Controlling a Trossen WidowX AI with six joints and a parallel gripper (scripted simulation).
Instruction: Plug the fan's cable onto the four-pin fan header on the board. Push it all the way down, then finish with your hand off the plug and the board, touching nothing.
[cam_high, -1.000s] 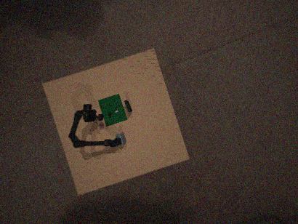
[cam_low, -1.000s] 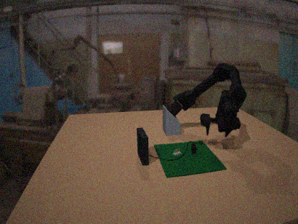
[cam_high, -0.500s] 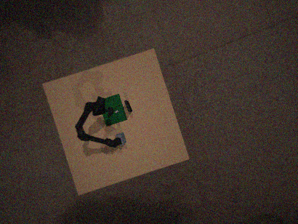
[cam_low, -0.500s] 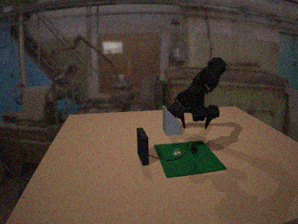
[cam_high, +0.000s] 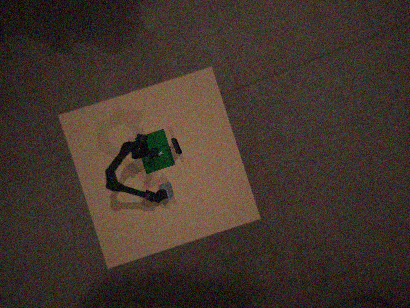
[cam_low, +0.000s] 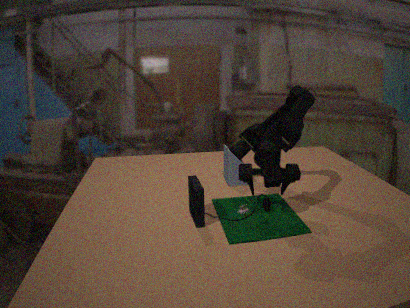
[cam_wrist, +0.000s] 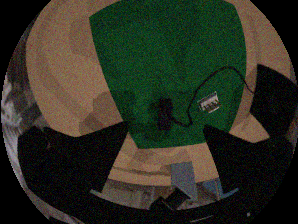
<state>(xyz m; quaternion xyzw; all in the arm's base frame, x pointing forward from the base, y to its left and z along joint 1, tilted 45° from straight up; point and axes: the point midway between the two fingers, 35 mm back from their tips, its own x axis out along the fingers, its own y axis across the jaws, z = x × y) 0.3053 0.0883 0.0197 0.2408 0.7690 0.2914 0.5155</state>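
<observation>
Now: the dark plug 4 cm below my gripper tip and 1 cm behind it. Also, from my gripper tip: green board: 7 cm below, 3 cm to the right, 3 cm ahead; black fan: 21 cm to the right, 4 cm ahead; white fan header: 7 cm to the right, 6 cm below.
</observation>
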